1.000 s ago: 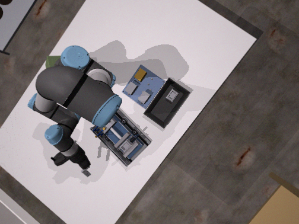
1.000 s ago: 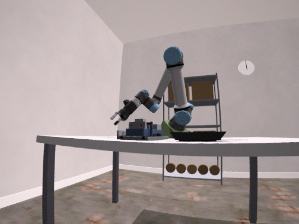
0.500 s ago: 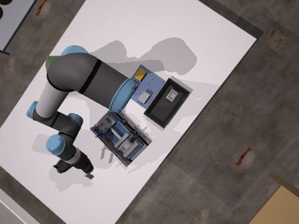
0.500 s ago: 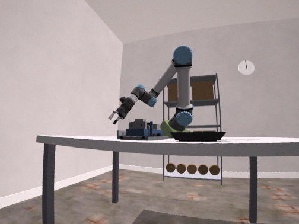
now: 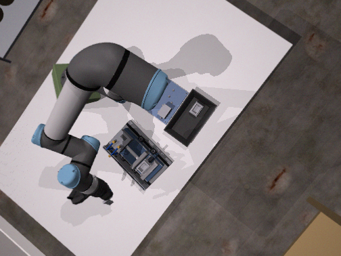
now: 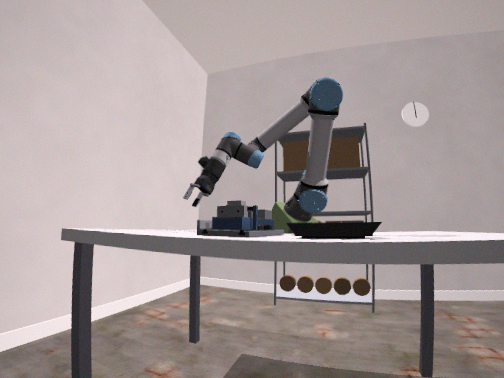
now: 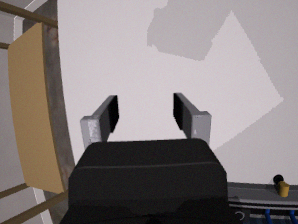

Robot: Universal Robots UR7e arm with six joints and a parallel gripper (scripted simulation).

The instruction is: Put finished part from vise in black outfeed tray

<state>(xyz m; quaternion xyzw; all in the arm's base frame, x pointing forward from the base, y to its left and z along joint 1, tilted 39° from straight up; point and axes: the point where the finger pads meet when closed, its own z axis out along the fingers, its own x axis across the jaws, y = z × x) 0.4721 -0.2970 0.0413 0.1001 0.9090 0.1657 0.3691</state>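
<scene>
Right now my hand is 70 mm past the blue vise, 210 mm to the right of it and 90 mm above it. Round my hand: grey block (150 mm behind, 450 mm to the left, 110 mm below); blue fixture plate (200 mm behind, 480 mm to the left, 130 mm below); brass block (260 mm behind, 510 mm to the left, 110 mm below).
</scene>
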